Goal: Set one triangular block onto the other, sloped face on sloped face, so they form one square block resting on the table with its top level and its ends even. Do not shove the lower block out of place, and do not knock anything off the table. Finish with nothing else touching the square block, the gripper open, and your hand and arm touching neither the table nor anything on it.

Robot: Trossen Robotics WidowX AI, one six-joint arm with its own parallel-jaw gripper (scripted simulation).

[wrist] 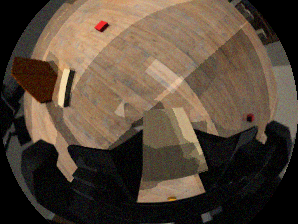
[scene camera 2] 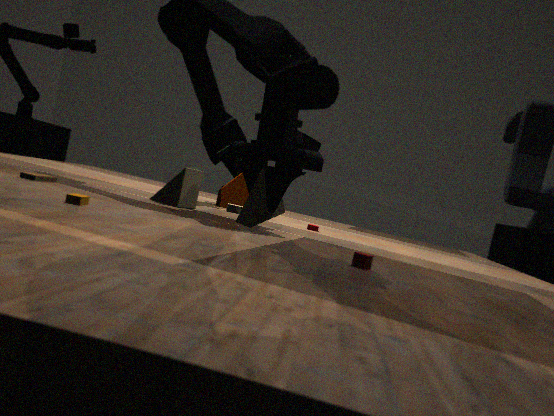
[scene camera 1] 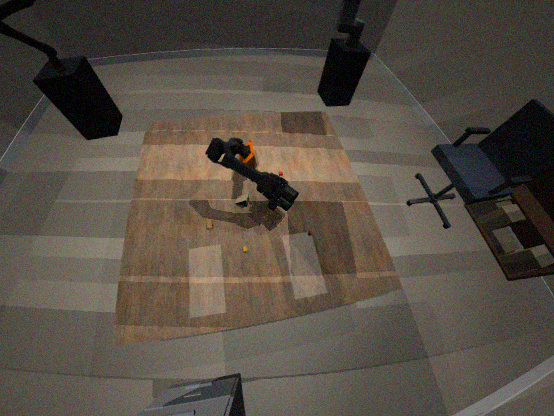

Labels:
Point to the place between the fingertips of my gripper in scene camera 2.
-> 262, 209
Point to a triangular block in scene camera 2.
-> At 254, 211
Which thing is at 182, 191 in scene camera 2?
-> A triangular block.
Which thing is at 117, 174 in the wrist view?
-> My gripper.

